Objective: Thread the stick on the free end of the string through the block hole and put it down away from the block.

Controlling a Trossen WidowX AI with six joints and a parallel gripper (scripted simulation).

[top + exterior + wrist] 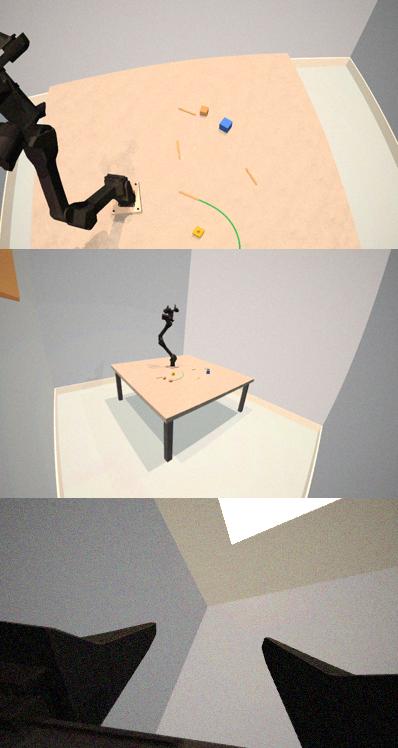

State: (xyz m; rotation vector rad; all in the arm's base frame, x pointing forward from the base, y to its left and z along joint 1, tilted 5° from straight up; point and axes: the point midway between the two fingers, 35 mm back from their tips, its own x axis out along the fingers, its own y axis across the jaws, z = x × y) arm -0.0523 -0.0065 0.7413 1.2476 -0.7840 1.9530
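My gripper tip is now 38 cm short of the yellow wooden block, 14 cm to the left of it and 76 cm above it. The rest, counted from my gripper tip: round wooden button (53 cm ahead, 25 cm to the right, 77 cm below); blue cube (51 cm ahead, 28 cm to the left, 76 cm below); orange wedge-like piece (45 cm ahead, 29 cm to the right, 77 cm below).
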